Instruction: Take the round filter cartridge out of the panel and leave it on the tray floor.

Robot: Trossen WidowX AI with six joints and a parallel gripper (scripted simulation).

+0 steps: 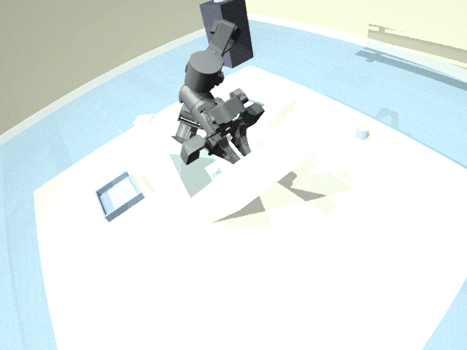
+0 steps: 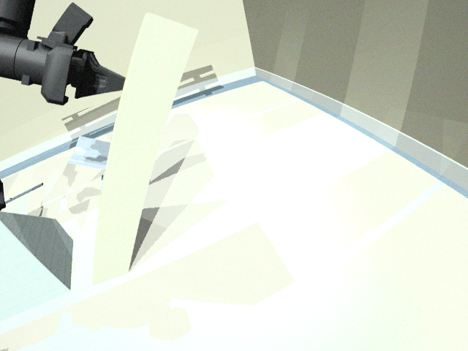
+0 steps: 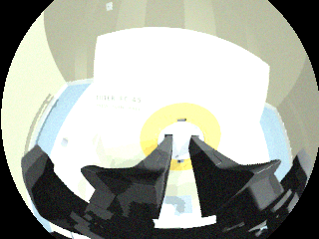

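Now: the round filter cartridge 10 mm ahead of my gripper tip and 10 mm below it. Also, from my gripper tip: grey tray 470 mm behind, 240 mm to the right, 260 mm below; small flat plate 820 mm behind, 60 mm to the left, 260 mm below; pale service panel 40 mm behind, 80 mm below.
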